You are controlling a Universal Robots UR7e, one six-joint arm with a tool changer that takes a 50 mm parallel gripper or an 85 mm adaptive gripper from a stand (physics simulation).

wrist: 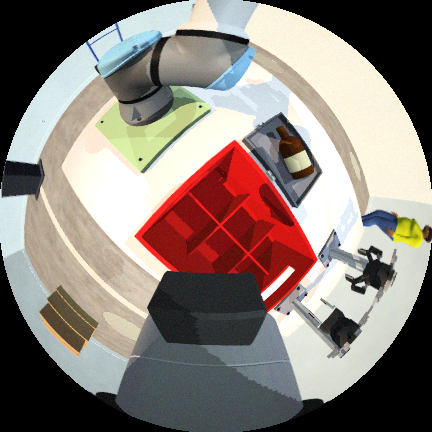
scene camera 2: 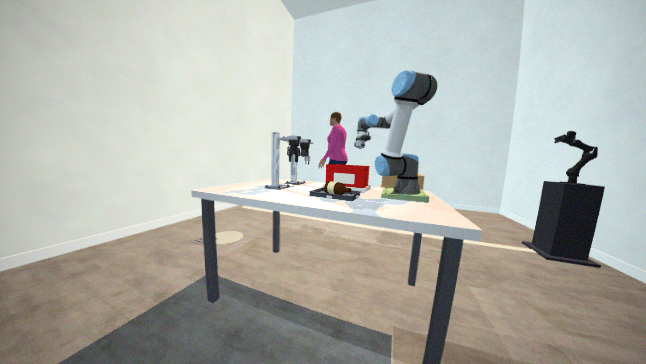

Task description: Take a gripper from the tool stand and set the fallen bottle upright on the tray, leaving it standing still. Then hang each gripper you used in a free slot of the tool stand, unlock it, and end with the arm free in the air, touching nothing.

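Places are measured from the arm's base along level axes (x left, y back, z up), in millimetres.
Pixels of known places: hand, tool point: (scene camera 2: 359,147); arm's base, link origin: (wrist: 146,103) (scene camera 2: 406,192).
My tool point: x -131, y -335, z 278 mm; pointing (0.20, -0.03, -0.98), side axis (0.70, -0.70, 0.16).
Observation:
For each thing: its top centre in the pictures, then the offset to it from my tool point.
- brown bottle, top centre: (wrist: 300,146) (scene camera 2: 338,182) dx +335, dy -40, dz -230 mm
- dark tray, top centre: (wrist: 291,155) (scene camera 2: 335,191) dx +336, dy -55, dz -283 mm
- open red box, top centre: (wrist: 251,256) (scene camera 2: 348,165) dx +41, dy -68, dz -134 mm
The brown bottle (scene camera 2: 340,188) (wrist: 295,155) with a cream label lies on its side in the dark tray (scene camera 2: 336,196) (wrist: 301,196), its neck towards the arm's base in scene camera 2. The tool stand (scene camera 2: 275,160) (wrist: 329,248) holds two grippers. The adaptive gripper (scene camera 2: 291,158) (wrist: 361,268) hangs there with its fingers apart. The slimmer parallel gripper (scene camera 2: 307,161) (wrist: 319,310) hangs beside it, its two thin fingers apart. The arm's wrist (scene camera 2: 360,144) carries no gripper; it is in the air above the red box, apart from stand and bottle.
An open red box (scene camera 2: 362,176) (wrist: 220,225) with dividers stands beside the tray. The arm's base stands on a green plate (scene camera 2: 390,196) (wrist: 130,137). Beyond the table are a pink-shirted person (scene camera 2: 336,142), a yellow-shirted person (wrist: 407,232) and a black pedestal (scene camera 2: 565,220).

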